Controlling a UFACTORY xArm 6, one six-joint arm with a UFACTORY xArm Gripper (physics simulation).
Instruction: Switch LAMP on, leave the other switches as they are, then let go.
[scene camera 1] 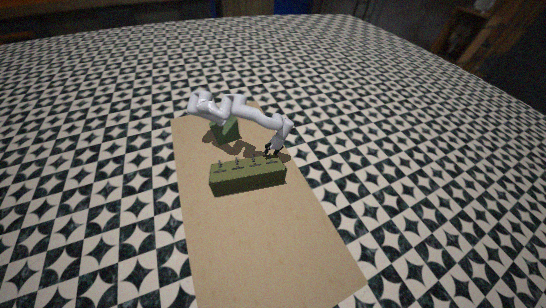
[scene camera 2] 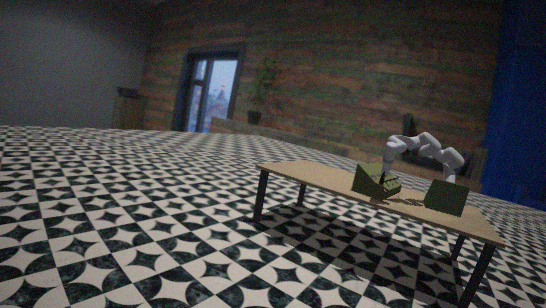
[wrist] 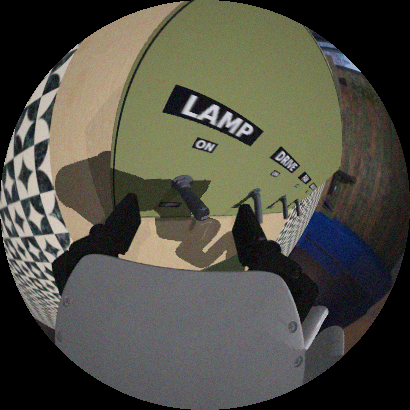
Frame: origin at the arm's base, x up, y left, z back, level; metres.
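Where they show: gripper, fingertip midpoint: (scene camera 1: pixel 269 154) (scene camera 2: pixel 382 179) (wrist: pixel 186 212); arm's base, link origin: (scene camera 2: pixel 448 191).
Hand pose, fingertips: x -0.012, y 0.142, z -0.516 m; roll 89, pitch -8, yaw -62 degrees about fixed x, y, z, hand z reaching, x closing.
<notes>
Things, the pixels of their centre, and the offset from my fingertips. Level surfaces: height alone.
- olive switch box, body centre: (wrist: pixel 272 155) (scene camera 1: pixel 247 173) (scene camera 2: pixel 378 182) dx -0.060, dy -0.204, dz -0.023 m
- LAMP label, body centre: (wrist: pixel 222 118) dx +0.004, dy -0.030, dz -0.073 m
- LAMP lever, body centre: (wrist: pixel 190 199) dx -0.005, dy -0.007, dz -0.008 m
- DRIVE lever, body centre: (wrist: pixel 257 208) dx -0.012, dy -0.116, dz +0.044 m
- long wooden table, surface height: dx -0.128 m
The olive switch box (scene camera 1: pixel 247 180) (scene camera 2: pixel 367 185) (wrist: pixel 280 75) has a row of grey levers. In the wrist view, the LAMP label (wrist: pixel 213 116) is above the small ON label (wrist: pixel 205 145). The LAMP lever (wrist: pixel 186 192) leans away from ON, towards the box's lower edge. The DRIVE lever (wrist: pixel 257 202) stands to its right, with more levers beyond. My gripper (scene camera 1: pixel 272 152) (scene camera 2: pixel 383 179) (wrist: pixel 186 212) is open and empty at the LAMP end. Its fingers appear on either side of the LAMP lever in the wrist view; no grip on it shows. The smallest labels are unreadable.
The box stands on a long wooden table (scene camera 1: pixel 260 240) (scene camera 2: pixel 310 172). A dark green block (scene camera 1: pixel 227 132) (scene camera 2: pixel 447 197) is at the arm's base, behind the box in scene camera 1. The LAMP end is near the table's long edge.
</notes>
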